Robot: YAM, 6 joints.
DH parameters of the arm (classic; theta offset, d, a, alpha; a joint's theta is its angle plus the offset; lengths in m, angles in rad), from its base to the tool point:
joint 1: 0 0.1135 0.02 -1.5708
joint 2: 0 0 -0.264 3.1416
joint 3: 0.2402 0 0.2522 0
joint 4: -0.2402 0 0.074 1.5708
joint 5: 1.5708 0 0 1.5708
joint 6: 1.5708 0.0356 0 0
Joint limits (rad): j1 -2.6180..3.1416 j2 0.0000..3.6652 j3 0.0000..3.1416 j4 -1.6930..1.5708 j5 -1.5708..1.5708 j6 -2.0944..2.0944
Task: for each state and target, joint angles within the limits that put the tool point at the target. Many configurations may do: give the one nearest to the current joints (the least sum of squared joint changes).
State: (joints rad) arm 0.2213 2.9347 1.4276 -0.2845 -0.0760 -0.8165
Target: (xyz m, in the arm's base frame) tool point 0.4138 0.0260 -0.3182
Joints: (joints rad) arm 0.0588 3.5489 2.2213 0.0817 -0.0462 -0.8165
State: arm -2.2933 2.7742 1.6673 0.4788 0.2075 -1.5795
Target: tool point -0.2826 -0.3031 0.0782
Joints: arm -2.3005 2.1400 1.0759 0.3314 0.2435 -1.5795
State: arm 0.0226 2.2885 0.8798 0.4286 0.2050 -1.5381
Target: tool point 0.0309 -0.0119 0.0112
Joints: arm 0.0152 2.0461 0.0280 -0.1258 0.3548 -1.5381
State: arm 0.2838 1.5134 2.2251 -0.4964 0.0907 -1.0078
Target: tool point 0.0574 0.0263 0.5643
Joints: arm 0.4334 0.9210 1.8720 -0.8930 0.0066 -1.0078
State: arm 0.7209 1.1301 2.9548 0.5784 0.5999 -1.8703
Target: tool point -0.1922 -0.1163 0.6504
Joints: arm 0.4467 1.3841 3.1416 0.8954 0.6616 -1.8703
